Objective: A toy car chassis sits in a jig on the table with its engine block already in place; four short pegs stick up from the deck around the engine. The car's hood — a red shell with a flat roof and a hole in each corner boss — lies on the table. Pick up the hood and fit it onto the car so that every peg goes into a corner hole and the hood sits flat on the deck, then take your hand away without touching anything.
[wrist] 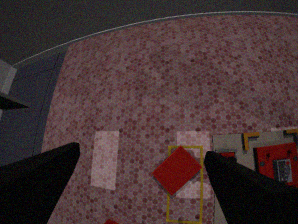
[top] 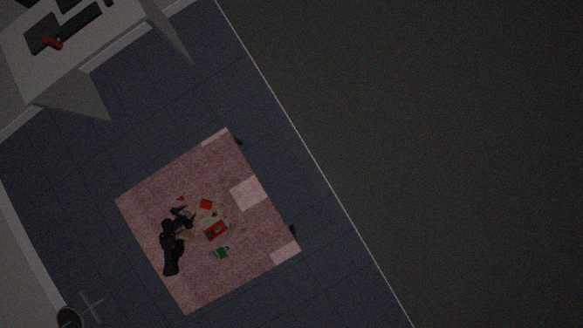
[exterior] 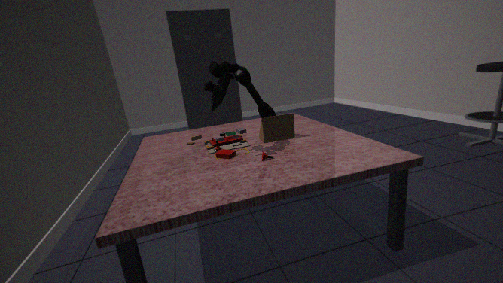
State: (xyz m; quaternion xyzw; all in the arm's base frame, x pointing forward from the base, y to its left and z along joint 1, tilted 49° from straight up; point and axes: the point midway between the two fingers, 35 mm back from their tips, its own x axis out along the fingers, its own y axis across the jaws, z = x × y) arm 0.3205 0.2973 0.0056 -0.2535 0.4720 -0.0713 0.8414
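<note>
The red hood is 40 mm behind my gripper tip, 10 mm to the right of it and 250 mm below it. Also, from my gripper tip: grey jig: 40 mm behind, 230 mm to the right, 260 mm below; then green item: 100 mm behind, 470 mm to the right, 270 mm below.
</note>
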